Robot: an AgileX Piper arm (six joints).
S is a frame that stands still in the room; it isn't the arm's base.
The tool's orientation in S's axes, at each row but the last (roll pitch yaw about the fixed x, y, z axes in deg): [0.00 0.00 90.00]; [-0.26 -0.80 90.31]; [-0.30 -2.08 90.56]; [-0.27 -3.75 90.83]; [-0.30 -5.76 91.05]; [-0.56 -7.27 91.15]
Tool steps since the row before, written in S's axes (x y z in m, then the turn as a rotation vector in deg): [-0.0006 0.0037 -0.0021 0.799 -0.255 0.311]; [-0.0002 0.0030 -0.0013 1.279 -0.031 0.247]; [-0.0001 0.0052 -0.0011 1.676 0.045 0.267]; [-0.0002 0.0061 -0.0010 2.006 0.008 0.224]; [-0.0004 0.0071 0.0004 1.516 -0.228 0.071]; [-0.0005 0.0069 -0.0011 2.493 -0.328 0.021]
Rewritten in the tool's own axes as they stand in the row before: [0.0037 0.0006 -0.0021 -0.255 -0.799 0.311]; [0.0030 0.0002 -0.0013 -0.034 -1.280 0.242]; [0.0052 0.0001 -0.0013 0.038 -1.678 0.257]; [0.0060 0.0001 -0.0014 -0.006 -2.007 0.215]; [0.0071 0.0003 -0.0003 -0.247 -1.512 0.088]; [0.0067 0.0004 -0.0020 -0.372 -2.486 0.044]
